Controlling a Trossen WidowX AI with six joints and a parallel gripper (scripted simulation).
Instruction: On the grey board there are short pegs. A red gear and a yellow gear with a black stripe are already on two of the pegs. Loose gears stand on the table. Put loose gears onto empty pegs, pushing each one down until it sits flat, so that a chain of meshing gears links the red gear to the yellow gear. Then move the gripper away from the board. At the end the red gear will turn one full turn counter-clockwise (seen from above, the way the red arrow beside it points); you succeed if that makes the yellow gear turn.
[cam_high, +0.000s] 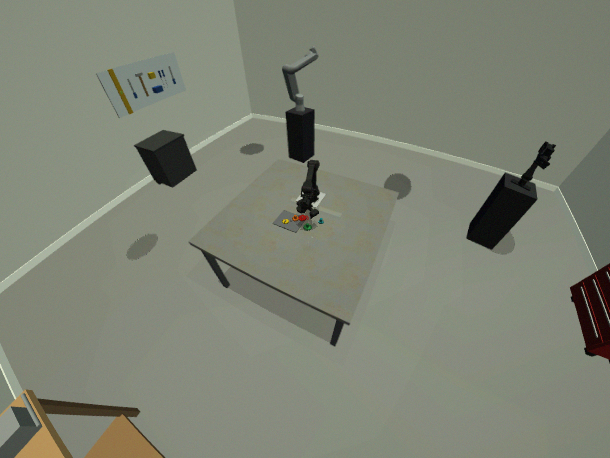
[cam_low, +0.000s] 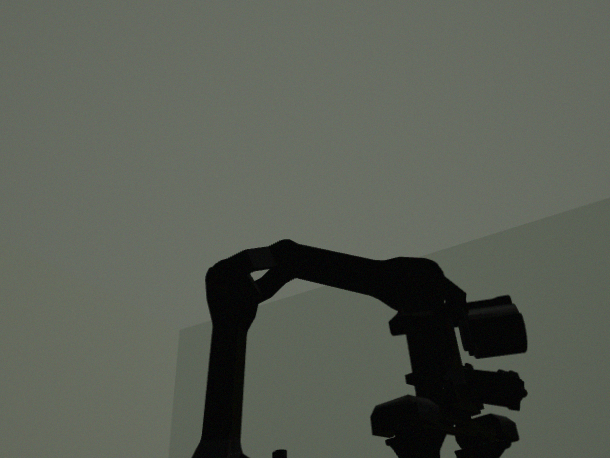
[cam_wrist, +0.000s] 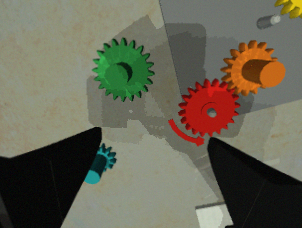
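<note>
Right now my gripper tip is 80 mm to the right of the small teal gear, 60 mm past it and 60 mm above it. Round my gripper tip: red arrow 70 mm below, 40 mm behind, 30 mm to the right; green gear 60 mm below, 40 mm ahead, 30 mm to the left; red gear 60 mm to the right, 60 mm below, 10 mm behind.
</note>
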